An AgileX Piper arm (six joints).
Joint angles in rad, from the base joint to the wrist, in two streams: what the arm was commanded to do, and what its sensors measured. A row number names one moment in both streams.
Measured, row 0:
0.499, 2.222, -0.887, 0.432, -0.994, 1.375
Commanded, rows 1 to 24:
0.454, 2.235, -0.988, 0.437, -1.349, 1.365
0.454, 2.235, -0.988, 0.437, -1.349, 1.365
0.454, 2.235, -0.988, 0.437, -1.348, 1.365
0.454, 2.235, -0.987, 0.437, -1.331, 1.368
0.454, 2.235, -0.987, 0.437, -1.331, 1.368
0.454, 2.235, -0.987, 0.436, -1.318, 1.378
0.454, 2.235, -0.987, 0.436, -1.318, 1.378
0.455, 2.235, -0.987, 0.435, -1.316, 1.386
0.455, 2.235, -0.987, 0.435, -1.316, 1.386
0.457, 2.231, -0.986, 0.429, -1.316, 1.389
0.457, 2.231, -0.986, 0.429, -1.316, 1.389
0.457, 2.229, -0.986, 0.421, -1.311, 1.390
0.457, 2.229, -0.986, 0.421, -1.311, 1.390
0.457, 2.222, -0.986, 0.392, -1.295, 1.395
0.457, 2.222, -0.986, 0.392, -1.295, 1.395
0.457, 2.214, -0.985, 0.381, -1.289, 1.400
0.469, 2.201, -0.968, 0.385, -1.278, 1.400
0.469, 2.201, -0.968, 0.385, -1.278, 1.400
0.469, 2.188, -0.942, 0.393, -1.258, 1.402
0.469, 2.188, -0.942, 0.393, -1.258, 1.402
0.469, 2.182, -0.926, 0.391, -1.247, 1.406
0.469, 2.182, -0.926, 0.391, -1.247, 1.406
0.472, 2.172, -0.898, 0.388, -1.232, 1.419
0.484, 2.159, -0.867, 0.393, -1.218, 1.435
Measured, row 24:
0.498, 2.200, -0.858, 0.401, -1.009, 1.411
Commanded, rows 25 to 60:
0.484, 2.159, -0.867, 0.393, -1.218, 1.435
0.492, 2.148, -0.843, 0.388, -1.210, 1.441
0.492, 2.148, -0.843, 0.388, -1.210, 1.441
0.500, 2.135, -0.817, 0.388, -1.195, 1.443
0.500, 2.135, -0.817, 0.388, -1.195, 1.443
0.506, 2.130, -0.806, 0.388, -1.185, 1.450
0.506, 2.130, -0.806, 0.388, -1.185, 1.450
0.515, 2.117, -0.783, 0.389, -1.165, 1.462
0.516, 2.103, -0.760, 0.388, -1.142, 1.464
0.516, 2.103, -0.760, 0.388, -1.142, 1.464
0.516, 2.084, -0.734, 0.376, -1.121, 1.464
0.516, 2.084, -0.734, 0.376, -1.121, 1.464
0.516, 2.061, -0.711, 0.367, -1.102, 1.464
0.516, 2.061, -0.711, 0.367, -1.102, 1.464
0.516, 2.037, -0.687, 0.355, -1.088, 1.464
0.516, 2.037, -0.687, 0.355, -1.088, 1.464
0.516, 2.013, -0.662, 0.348, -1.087, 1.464
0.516, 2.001, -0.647, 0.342, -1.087, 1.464
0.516, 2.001, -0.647, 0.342, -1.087, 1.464
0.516, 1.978, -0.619, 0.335, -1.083, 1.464
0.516, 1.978, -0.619, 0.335, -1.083, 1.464
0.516, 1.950, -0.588, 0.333, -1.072, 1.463
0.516, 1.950, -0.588, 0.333, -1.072, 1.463
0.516, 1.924, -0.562, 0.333, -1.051, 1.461
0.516, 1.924, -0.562, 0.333, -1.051, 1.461
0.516, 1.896, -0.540, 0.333, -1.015, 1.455
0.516, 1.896, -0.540, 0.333, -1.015, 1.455
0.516, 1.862, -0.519, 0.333, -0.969, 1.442
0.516, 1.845, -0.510, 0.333, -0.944, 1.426
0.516, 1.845, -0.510, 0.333, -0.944, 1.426
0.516, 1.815, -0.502, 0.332, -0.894, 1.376
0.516, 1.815, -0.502, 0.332, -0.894, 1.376
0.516, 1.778, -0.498, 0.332, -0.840, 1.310
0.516, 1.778, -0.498, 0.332, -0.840, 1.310
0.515, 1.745, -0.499, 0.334, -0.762, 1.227
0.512, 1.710, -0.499, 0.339, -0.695, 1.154
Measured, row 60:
0.517, 1.761, -0.499, 0.341, -0.796, 1.278
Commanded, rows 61 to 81:
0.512, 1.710, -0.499, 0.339, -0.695, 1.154
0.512, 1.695, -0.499, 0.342, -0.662, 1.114
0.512, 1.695, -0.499, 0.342, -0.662, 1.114
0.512, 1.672, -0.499, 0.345, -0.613, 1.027
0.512, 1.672, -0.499, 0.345, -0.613, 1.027
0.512, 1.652, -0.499, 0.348, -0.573, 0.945
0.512, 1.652, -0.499, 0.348, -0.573, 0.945
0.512, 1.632, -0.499, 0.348, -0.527, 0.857
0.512, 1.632, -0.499, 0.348, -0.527, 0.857
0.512, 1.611, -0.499, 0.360, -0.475, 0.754
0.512, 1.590, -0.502, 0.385, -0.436, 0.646
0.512, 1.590, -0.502, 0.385, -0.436, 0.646
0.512, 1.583, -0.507, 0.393, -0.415, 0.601
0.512, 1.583, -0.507, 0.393, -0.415, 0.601
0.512, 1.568, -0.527, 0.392, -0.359, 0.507
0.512, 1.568, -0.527, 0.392, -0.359, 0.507
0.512, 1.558, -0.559, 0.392, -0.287, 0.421
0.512, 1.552, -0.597, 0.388, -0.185, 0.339
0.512, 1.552, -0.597, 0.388, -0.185, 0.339
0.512, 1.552, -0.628, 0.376, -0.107, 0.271
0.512, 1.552, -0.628, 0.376, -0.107, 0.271
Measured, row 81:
0.517, 1.565, -0.583, 0.393, -0.236, 0.391
